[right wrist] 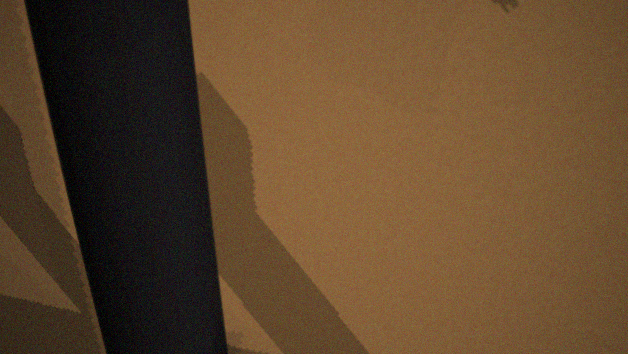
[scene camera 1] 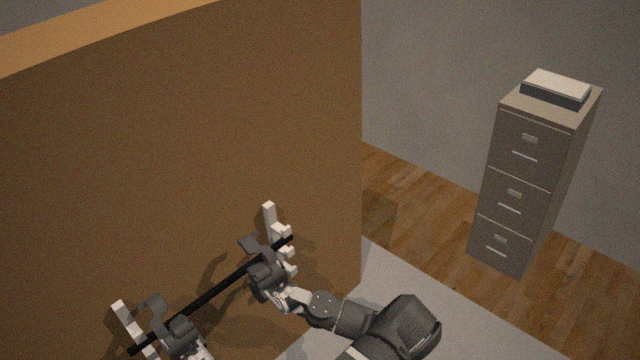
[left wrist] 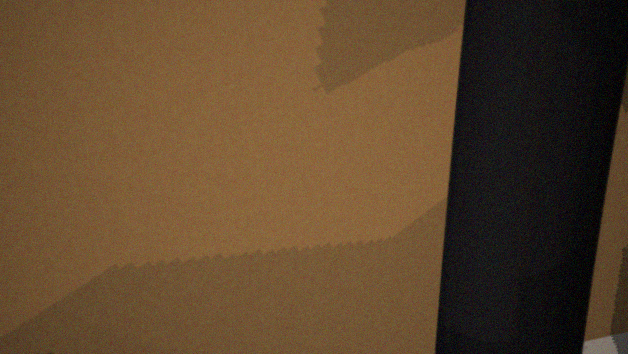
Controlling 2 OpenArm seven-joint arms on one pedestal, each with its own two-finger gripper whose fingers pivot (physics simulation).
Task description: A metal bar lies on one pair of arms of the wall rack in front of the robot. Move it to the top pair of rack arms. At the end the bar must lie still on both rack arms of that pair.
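Observation:
The black metal bar (scene camera 1: 212,295) (left wrist: 530,175) (right wrist: 135,175) runs diagonally along the wall. It appears to lie on the middle arms, just below the top arm (scene camera 1: 281,230) of the right rack upright (scene camera 1: 269,212) and the top arm of the left rack upright (scene camera 1: 120,311). My left gripper (scene camera 1: 161,322) is open near the bar's left end. My right gripper (scene camera 1: 262,257) is open near its right end. One spread finger of each crosses the bar in the picture. Their other fingers are hidden, and no fingers show in the wrist views. The bar stands off-centre in both wrist views.
The brown wall panel (scene camera 1: 200,140) (left wrist: 225,150) (right wrist: 425,175) fills the space behind the bar. The right rack's lowest arm (scene camera 1: 291,270) stands just beside my right gripper. A filing cabinet (scene camera 1: 520,175) stands at the right, far from both arms.

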